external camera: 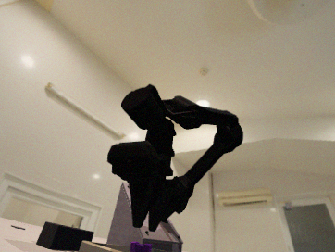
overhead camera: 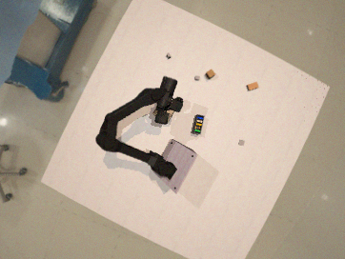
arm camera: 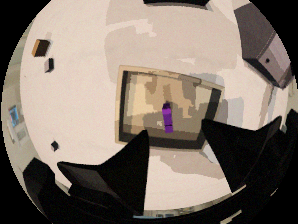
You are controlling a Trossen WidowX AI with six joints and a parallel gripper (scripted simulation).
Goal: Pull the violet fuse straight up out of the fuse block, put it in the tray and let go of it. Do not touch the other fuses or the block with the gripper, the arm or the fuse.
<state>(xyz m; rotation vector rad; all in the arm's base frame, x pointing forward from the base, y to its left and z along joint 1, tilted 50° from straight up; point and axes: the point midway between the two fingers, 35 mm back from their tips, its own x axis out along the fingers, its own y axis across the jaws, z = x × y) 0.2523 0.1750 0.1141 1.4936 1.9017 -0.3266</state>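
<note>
Now: gripper tip 30 mm above the violet fuse and 10 mm short of it. From my gripper tip the other things lie so: tan tray 60 mm below.
</note>
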